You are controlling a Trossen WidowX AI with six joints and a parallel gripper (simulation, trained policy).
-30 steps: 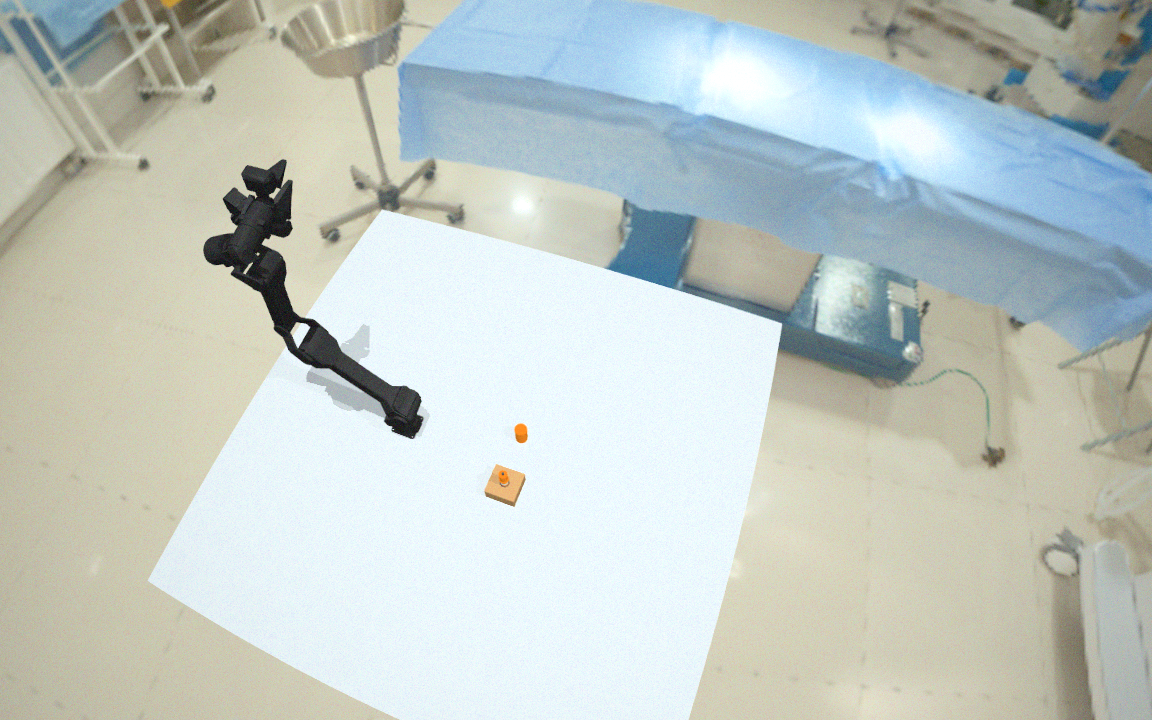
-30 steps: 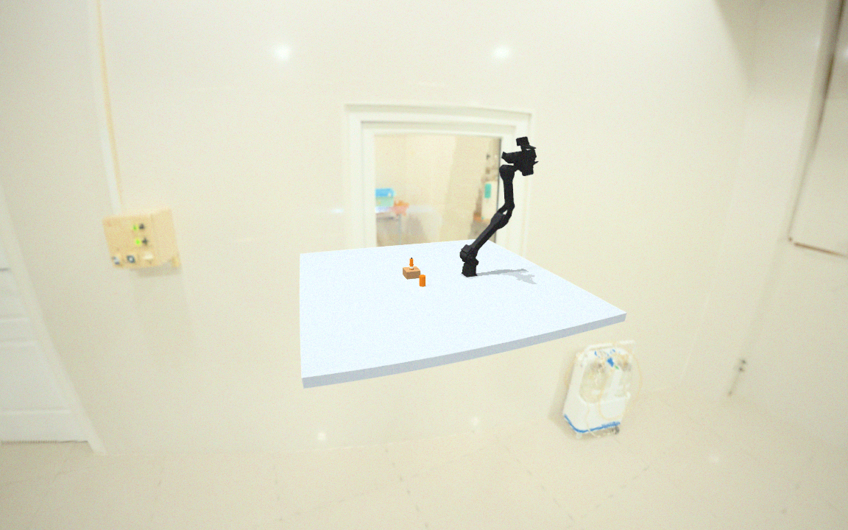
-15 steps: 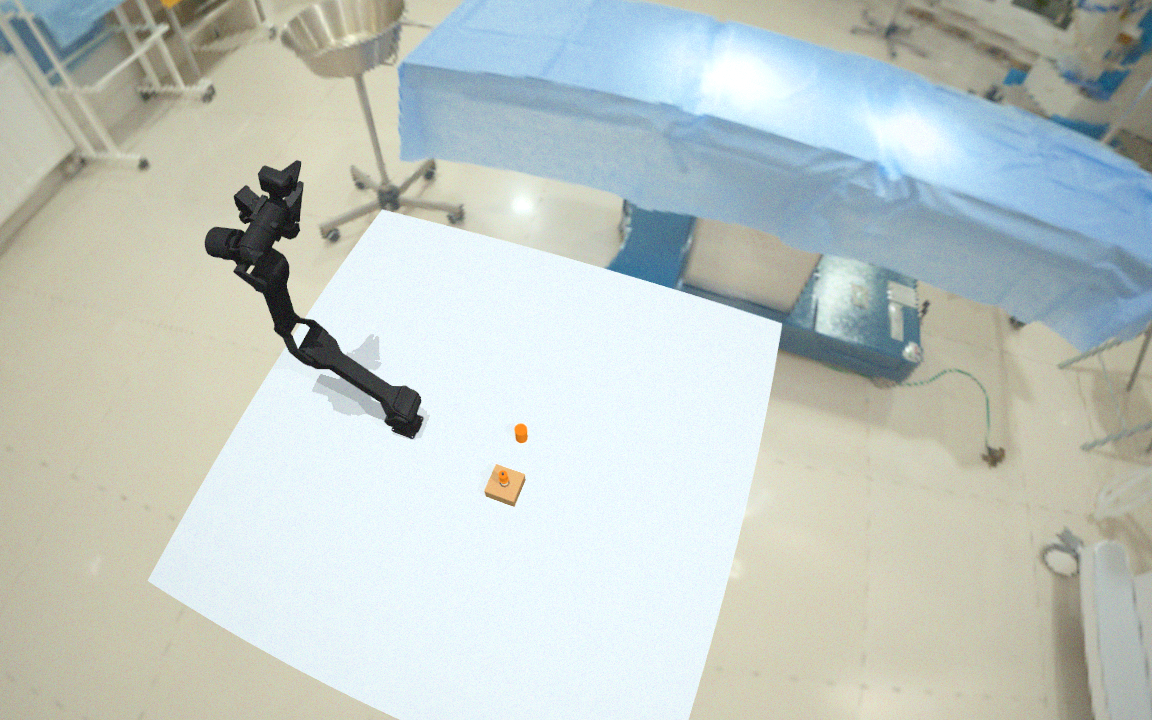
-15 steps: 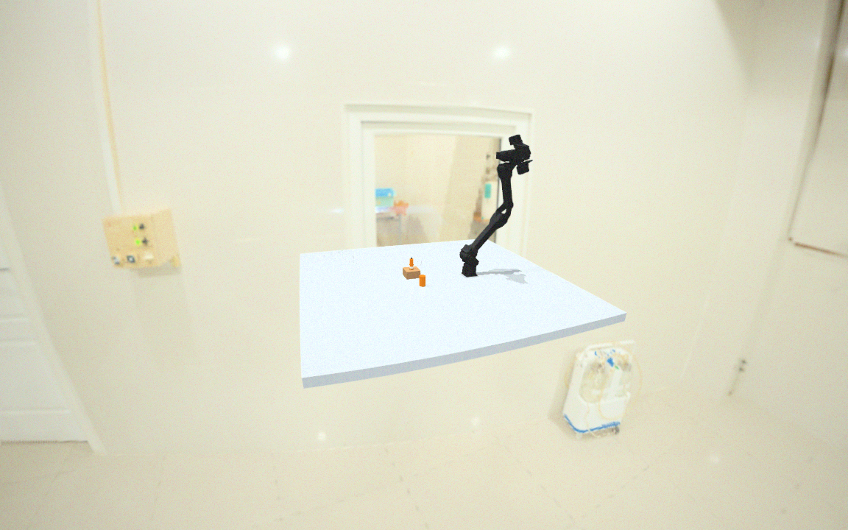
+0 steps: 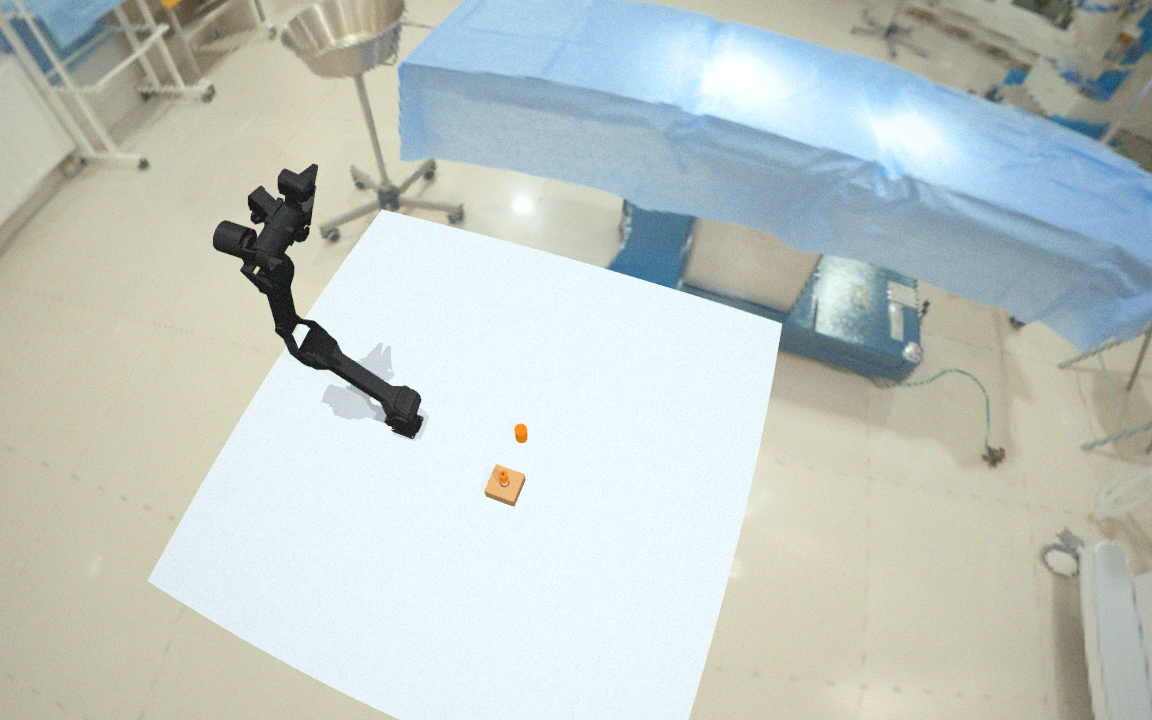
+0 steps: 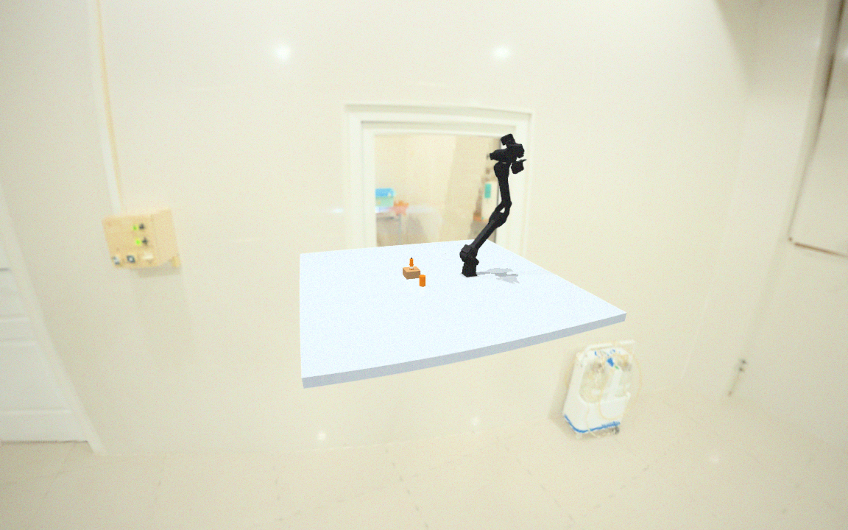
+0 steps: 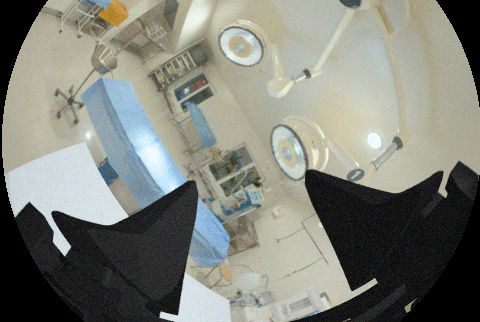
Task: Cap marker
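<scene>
Right now my gripper tip is 60 cm above the orange cap, 45 cm short of it and 10 cm to the left of it. Round my gripper tip: tan holder block: 61 cm below, 46 cm ahead, 23 cm to the right.
</scene>
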